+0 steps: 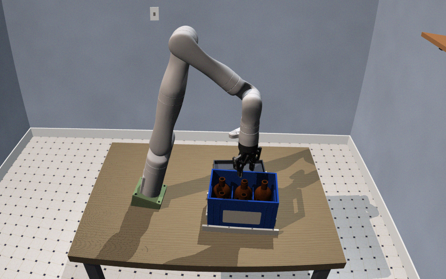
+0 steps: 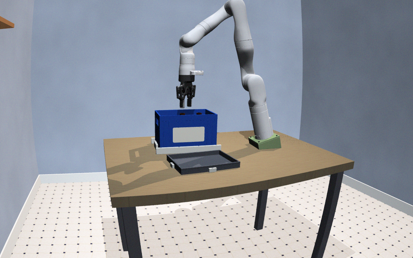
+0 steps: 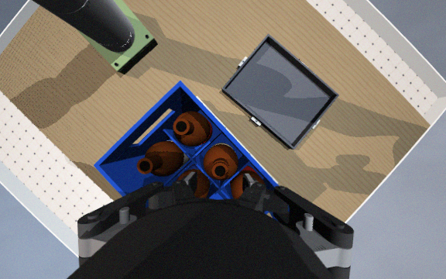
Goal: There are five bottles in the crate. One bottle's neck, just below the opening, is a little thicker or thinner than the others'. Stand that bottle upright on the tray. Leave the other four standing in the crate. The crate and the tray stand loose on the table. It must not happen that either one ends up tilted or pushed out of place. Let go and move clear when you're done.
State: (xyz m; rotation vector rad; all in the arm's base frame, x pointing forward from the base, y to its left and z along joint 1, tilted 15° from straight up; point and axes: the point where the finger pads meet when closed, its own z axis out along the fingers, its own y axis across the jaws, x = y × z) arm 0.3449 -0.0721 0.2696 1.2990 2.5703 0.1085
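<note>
My gripper is now 130 mm above the blue crate, 40 mm to the left of it and 10 mm past it. Also, from my hand: dark grey tray 230 mm to the left, 210 mm below, 20 mm ahead.
</note>
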